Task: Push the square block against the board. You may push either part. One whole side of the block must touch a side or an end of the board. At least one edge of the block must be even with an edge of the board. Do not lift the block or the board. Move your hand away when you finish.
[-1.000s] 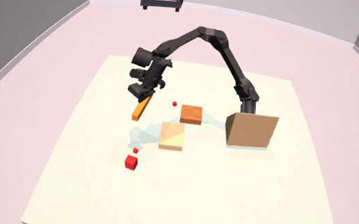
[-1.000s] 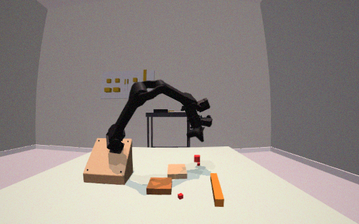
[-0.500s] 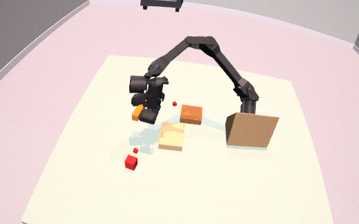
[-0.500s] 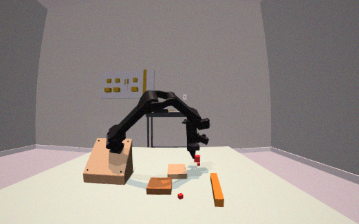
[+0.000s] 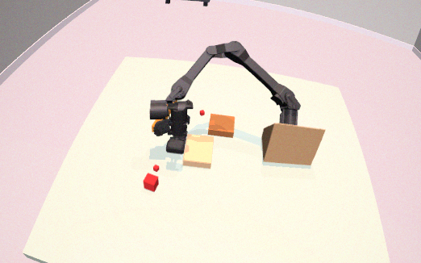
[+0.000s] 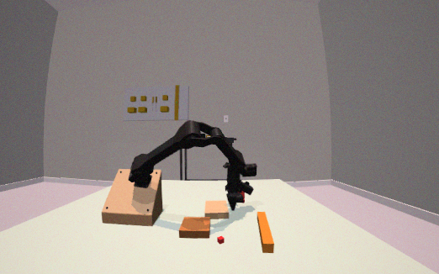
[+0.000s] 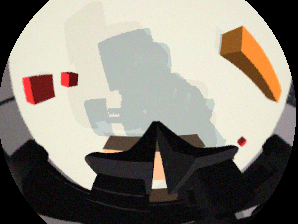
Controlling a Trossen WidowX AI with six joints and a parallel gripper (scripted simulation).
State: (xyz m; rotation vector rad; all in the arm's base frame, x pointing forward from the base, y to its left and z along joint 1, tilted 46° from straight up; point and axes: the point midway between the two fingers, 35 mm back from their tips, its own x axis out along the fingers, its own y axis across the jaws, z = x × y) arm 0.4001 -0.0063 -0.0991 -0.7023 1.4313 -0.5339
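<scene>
My gripper tip is 80 mm past the cream board, 10 mm to the left of it and 10 mm below it. Also, from my gripper tip: square block: 170 mm to the right, 140 mm behind, 10 mm above.
</scene>
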